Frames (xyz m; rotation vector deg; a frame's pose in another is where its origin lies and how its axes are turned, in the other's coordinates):
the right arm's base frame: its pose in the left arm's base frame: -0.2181 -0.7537 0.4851 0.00 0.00 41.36
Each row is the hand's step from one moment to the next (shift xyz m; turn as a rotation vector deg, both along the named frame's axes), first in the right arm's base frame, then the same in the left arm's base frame.
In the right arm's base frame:
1: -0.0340 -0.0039 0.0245 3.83 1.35 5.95
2: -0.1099 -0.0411 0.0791 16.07 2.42 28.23
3: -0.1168 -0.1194 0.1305 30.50 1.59 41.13
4: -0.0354 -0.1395 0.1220 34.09 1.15 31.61
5: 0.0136 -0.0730 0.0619 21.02 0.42 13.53
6: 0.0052 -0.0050 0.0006 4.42 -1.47 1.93
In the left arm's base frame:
1: -0.0229 -0.0254 0.0245 1.98 3.54 5.95
2: -0.0553 -0.1035 0.0791 10.46 12.44 28.23
3: -0.0088 -0.1668 0.1305 21.84 21.35 41.13
4: 0.0656 -0.1281 0.1220 24.83 23.39 31.61
5: 0.0584 -0.0458 0.0619 15.50 14.21 13.53
6: 0.0072 -0.0003 0.0006 4.29 1.82 1.93

